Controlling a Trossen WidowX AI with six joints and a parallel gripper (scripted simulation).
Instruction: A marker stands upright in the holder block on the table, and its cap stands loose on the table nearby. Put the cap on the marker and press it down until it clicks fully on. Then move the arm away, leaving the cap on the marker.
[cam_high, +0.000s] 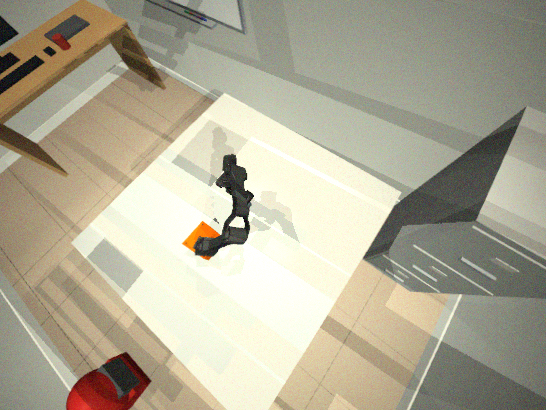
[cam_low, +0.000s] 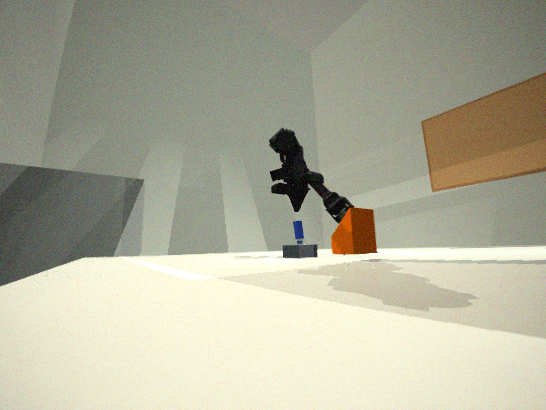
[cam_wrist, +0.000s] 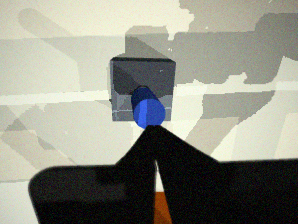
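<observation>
Now: gripper tip 5 cm above the blue cap. Round my gripper tip: holder block 12 cm below.
</observation>
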